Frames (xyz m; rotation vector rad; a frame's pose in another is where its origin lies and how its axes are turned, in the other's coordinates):
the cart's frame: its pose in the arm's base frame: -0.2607 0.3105 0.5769 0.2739 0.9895 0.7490
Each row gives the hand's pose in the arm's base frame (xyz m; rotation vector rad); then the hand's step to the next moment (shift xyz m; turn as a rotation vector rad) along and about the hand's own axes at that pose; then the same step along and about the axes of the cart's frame.
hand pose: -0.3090 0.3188 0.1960 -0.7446 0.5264 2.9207
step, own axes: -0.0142 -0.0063 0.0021 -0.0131 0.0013 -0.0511
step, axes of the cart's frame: 0.0044 0.0027 0.0148 0.0215 -0.0476 0.0072
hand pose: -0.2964 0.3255 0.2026 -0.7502 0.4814 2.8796
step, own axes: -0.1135 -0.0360 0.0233 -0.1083 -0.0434 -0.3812
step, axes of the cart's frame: 0.0136 0.0190 0.1191 0.2068 -0.3333 0.0713
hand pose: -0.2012 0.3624 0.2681 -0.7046 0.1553 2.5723
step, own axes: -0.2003 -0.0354 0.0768 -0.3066 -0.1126 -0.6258
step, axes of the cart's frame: -0.0885 0.0057 0.1985 0.3240 -0.5758 0.2484
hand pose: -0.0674 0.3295 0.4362 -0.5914 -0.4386 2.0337
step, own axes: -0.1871 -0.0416 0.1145 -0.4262 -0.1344 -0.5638
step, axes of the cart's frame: -0.1908 -0.0445 0.1070 0.2096 -0.6130 0.3129
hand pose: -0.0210 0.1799 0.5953 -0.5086 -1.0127 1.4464
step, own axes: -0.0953 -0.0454 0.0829 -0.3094 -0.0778 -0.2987
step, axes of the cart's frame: -0.1261 -0.0457 -0.0050 0.0726 -0.3992 0.1624
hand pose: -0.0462 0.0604 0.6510 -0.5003 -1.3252 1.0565
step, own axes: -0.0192 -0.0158 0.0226 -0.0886 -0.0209 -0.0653
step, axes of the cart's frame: -0.0298 -0.0109 -0.0109 0.0090 -0.1071 0.0317
